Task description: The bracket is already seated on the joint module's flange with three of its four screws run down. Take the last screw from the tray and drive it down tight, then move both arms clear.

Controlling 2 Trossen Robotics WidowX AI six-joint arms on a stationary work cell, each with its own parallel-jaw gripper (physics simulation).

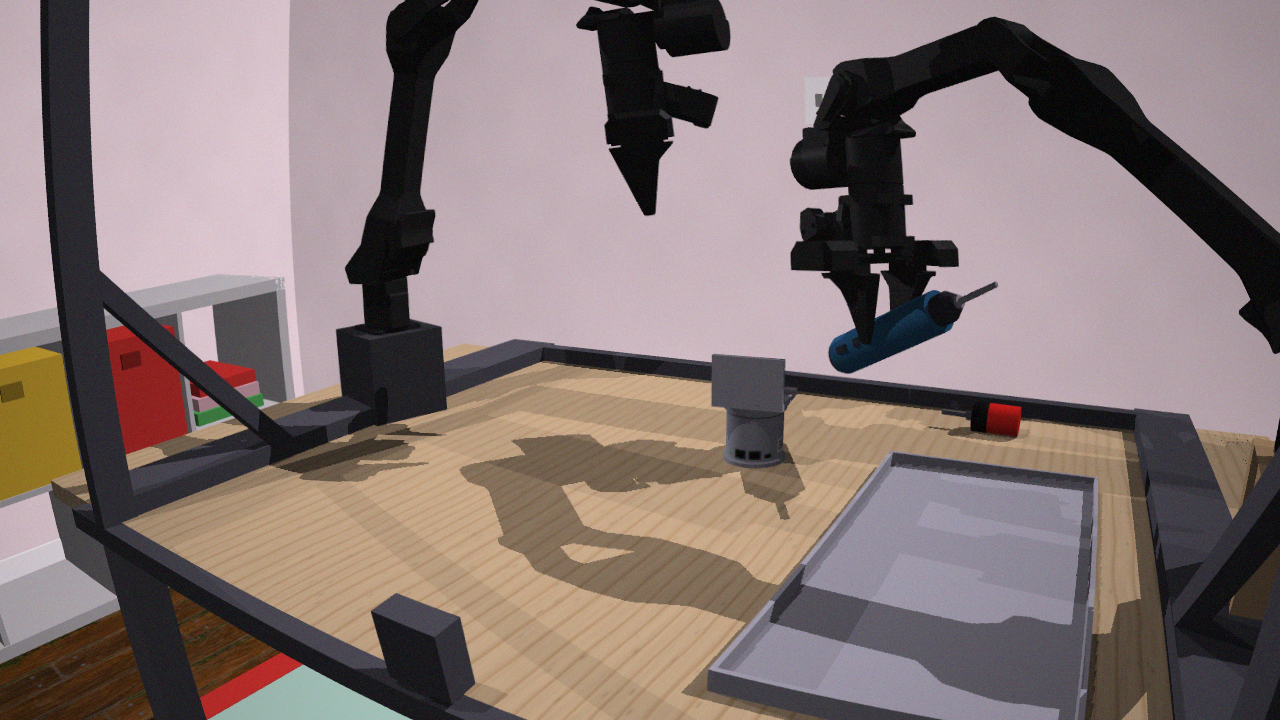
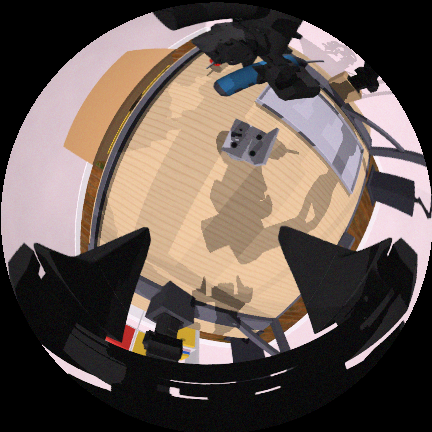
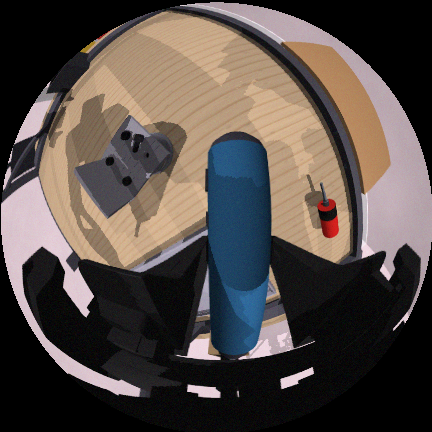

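Observation:
The grey bracket sits on the upright joint module. Three round dark screw heads and one taller dark piece, possibly a raised screw, show on it; whether that piece is a screw is too small to tell. The grey tray lies at the right; no screw shows in it. My left gripper is open and empty, high left of the bracket. My right gripper is shut on a blue power screwdriver, held tilted in the air right of the bracket.
A red and black screwdriver lies behind the tray, near the back rail. A dark frame runs round the wooden table. A dark block stands on the front rail. A shelf with coloured bins is at the left.

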